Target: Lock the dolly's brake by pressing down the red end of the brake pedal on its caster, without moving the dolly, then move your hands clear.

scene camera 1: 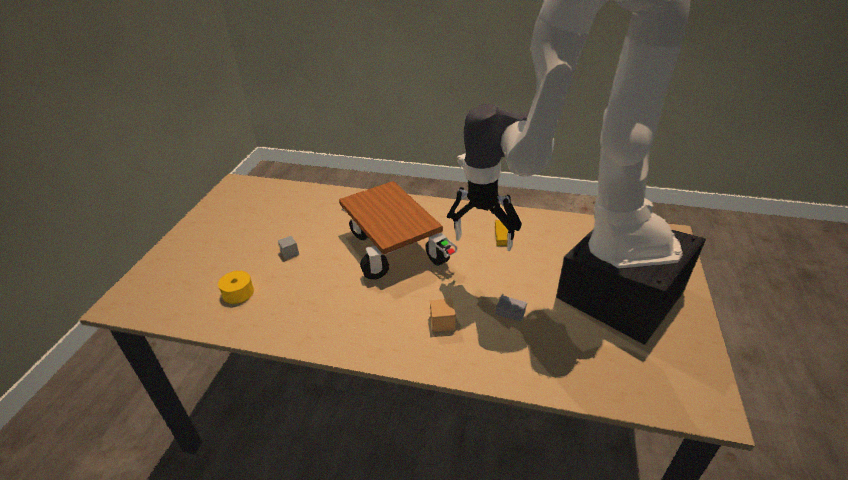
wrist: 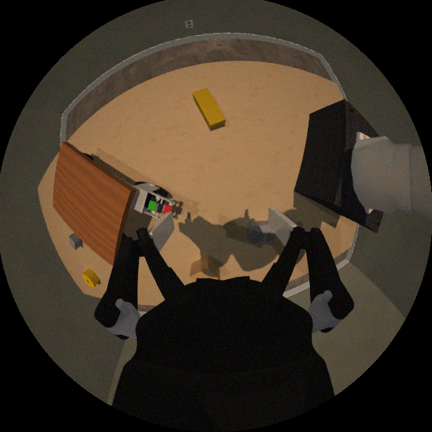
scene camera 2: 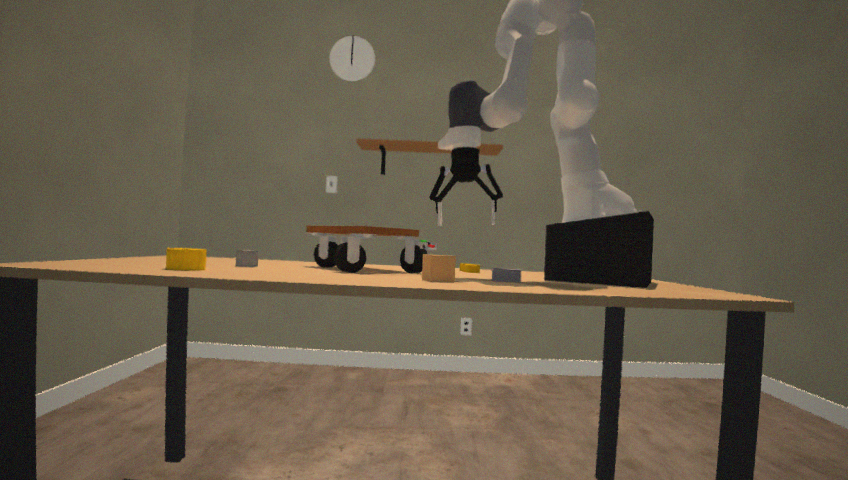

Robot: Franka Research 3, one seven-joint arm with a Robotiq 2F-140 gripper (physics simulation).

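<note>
The dolly, with a reddish-brown wooden deck (scene camera 1: pixel 389 215) (scene camera 2: pixel 363 230) (wrist: pixel 92 202), stands upright on its wheels on the table. The brake pedal on its near-right caster has a green end (scene camera 1: pixel 444 243) (scene camera 2: pixel 423 240) (wrist: pixel 152 205) toward the deck and a red end (scene camera 1: pixel 451 251) (scene camera 2: pixel 432 245) (wrist: pixel 167 209) pointing outward. In scene camera 2 the red end shows slightly lower than the green end. My gripper (scene camera 1: pixel 483 236) (scene camera 2: pixel 466 218) (wrist: pixel 220 218) is open and empty, pointing down. It is above and to the right of the pedal, apart from it and the dolly.
A yellow block (scene camera 1: pixel 501 233) (wrist: pixel 209 107) lies behind my gripper. An orange block (scene camera 1: pixel 442 316) (scene camera 2: pixel 438 268) and a blue-grey block (scene camera 1: pixel 511 307) (scene camera 2: pixel 506 274) are in front. A grey cube (scene camera 1: pixel 288 247) and yellow disc (scene camera 1: pixel 238 294) are left of the dolly. The arm's black base (scene camera 1: pixel 624 291) is right.
</note>
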